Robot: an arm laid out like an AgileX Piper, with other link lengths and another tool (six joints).
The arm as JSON. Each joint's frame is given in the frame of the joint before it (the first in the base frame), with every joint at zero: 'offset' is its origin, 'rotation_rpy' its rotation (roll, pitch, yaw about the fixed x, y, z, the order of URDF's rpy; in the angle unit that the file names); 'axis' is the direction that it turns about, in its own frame. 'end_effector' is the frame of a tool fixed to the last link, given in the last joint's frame.
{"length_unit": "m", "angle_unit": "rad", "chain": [
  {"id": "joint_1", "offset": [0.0, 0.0, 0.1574], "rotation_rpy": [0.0, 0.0, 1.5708], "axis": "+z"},
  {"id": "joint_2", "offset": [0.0, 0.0, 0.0], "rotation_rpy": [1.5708, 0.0, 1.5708], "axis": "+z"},
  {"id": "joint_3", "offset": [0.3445, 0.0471, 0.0], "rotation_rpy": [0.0, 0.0, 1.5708], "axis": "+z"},
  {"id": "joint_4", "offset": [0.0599, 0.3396, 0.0], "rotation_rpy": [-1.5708, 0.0, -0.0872], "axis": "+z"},
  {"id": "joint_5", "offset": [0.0, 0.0, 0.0], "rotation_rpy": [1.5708, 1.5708, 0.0], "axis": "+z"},
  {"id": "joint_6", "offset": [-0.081, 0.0, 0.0], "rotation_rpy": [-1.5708, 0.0, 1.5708], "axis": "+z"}
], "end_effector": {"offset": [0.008, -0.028, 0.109], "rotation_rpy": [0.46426, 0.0, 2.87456]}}
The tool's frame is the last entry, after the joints.
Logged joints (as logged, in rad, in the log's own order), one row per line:
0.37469 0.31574 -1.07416 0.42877 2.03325 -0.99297
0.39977 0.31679 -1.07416 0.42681 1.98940 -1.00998
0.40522 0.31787 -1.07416 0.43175 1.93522 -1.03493
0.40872 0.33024 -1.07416 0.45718 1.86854 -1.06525
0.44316 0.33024 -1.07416 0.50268 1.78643 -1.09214
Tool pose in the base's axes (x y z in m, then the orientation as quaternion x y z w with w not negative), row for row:
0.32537 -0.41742 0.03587 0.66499 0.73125 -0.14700 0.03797
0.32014 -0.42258 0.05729 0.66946 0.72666 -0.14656 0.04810
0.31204 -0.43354 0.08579 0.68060 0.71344 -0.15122 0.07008
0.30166 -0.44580 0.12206 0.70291 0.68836 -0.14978 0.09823
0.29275 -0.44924 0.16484 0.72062 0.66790 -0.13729 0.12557
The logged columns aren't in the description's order. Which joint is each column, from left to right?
Columns, left to right: joint_5, joint_6, joint_3, joint_4, joint_2, joint_1.
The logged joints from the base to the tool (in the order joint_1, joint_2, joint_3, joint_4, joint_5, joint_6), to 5 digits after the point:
-0.99297 2.03325 -1.07416 0.42877 0.37469 0.31574
-1.00998 1.98940 -1.07416 0.42681 0.39977 0.31679
-1.03493 1.93522 -1.07416 0.43175 0.40522 0.31787
-1.06525 1.86854 -1.07416 0.45718 0.40872 0.33024
-1.09214 1.78643 -1.07416 0.50268 0.44316 0.33024

